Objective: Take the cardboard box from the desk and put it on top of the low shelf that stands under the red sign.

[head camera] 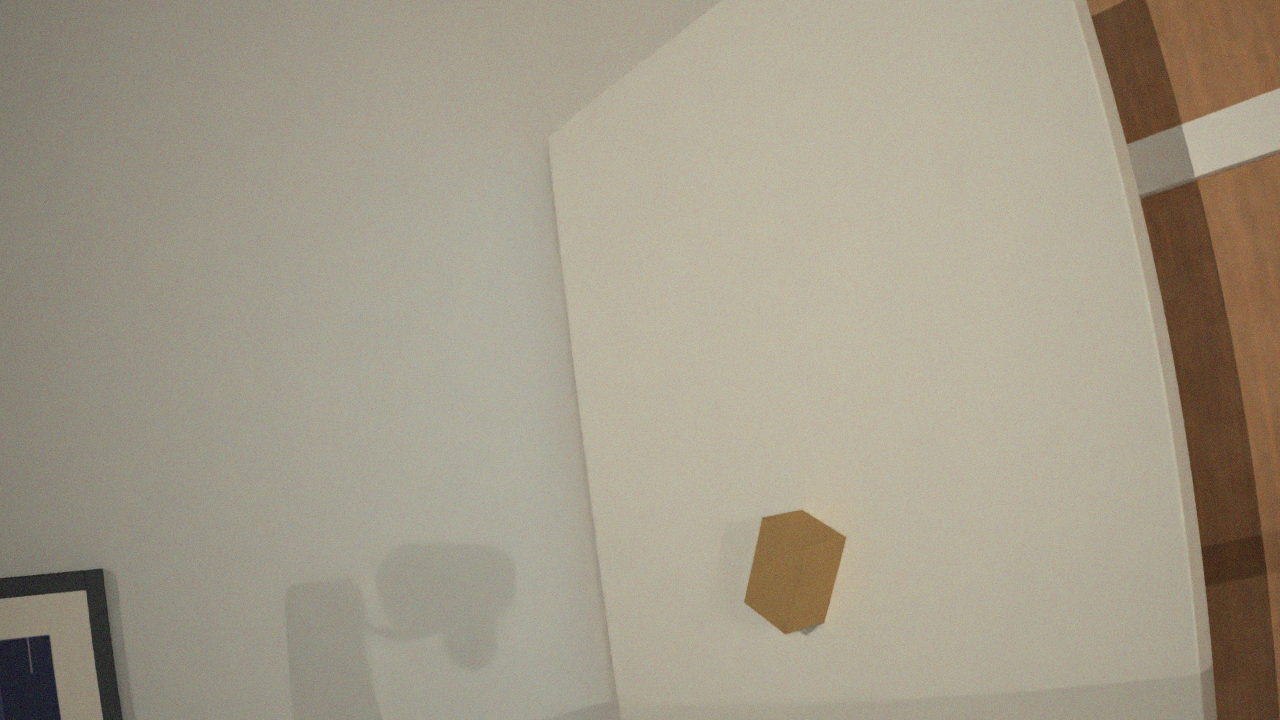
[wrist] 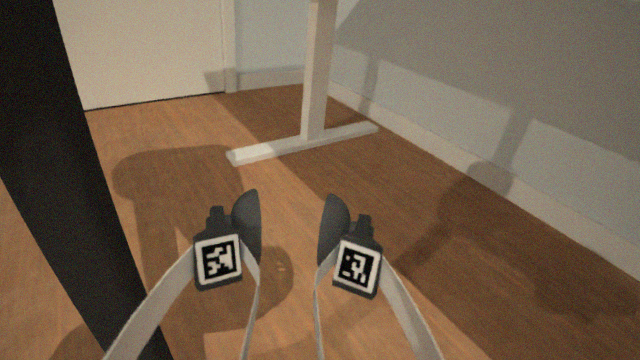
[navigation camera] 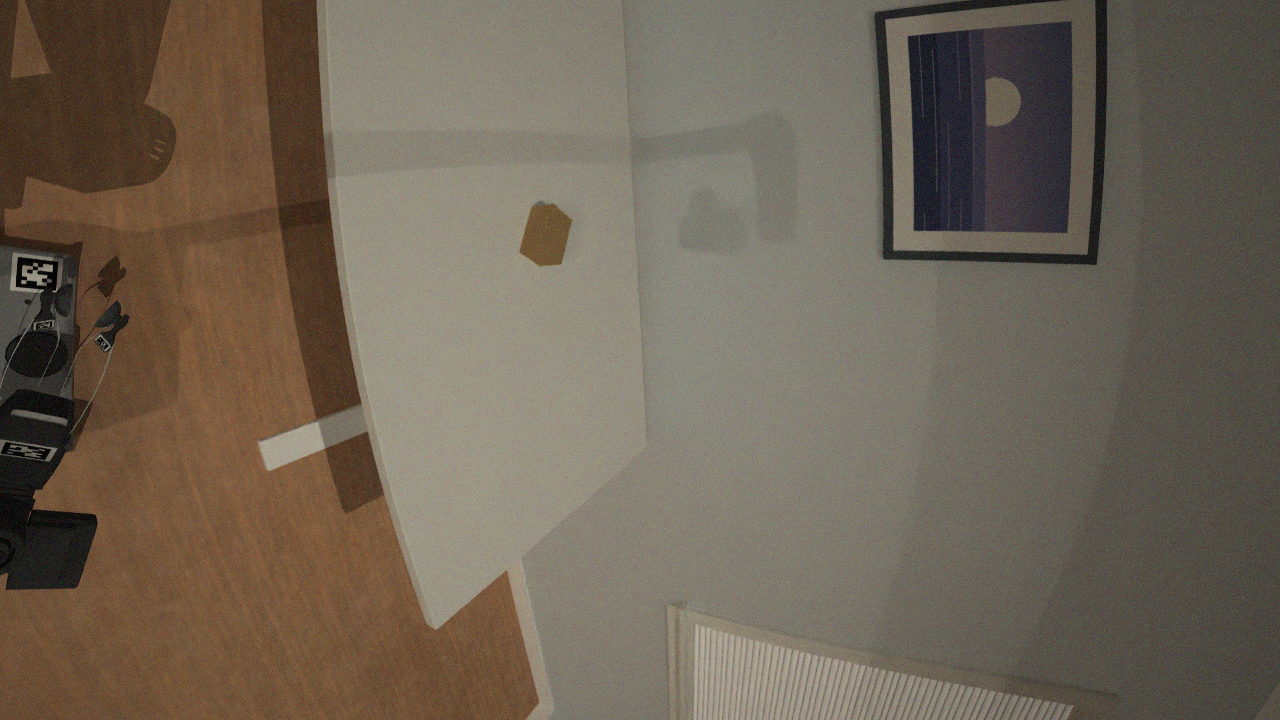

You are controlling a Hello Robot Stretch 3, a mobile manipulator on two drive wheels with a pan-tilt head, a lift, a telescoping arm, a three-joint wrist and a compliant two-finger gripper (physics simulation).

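Where they show: gripper, fingertip midpoint: (wrist: 291, 216) (navigation camera: 94, 293); robot's base at its link origin: (navigation camera: 37, 350).
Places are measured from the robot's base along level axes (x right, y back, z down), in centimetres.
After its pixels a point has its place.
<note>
The cardboard box (head camera: 794, 573) {x -24.7, y -60.0, z -77.0 cm} (navigation camera: 546, 234) {x -24.9, y -59.7, z -77.0 cm} is a small brown block on the white desk (head camera: 850, 313) {x -2.1, y -59.3, z -72.0 cm} (navigation camera: 483, 358) {x -3.5, y -52.2, z -72.0 cm}. In the head view it is in the lower part of the desk top, between the wall side and the front edge. My gripper (wrist: 291, 216) {x -9.2, y -5.9, z -47.6 cm} is open, with floor showing between its fingertips. In the navigation view the gripper (navigation camera: 86, 307) {x -9.2, y -5.9, z -47.6 cm} is at the far left, over the robot's base and the floor, apart from the desk's front edge and the box. The low shelf and the red sign do not show in these views.
A wall with a framed picture (head camera: 105, 644) {x -37.4, y -103.0, z -132.4 cm} (navigation camera: 881, 134) {x -57.3, y -100.5, z -131.7 cm} runs behind the desk. A desk leg (wrist: 319, 70) {x -101.4, y -43.6, z -30.6 cm} with a long foot (wrist: 260, 151) stands ahead in the wrist view. A white door (wrist: 145, 50) {x -160.8, y 19.7, z -25.1 cm} is behind it. A dark post (wrist: 60, 175) crosses the left side.
</note>
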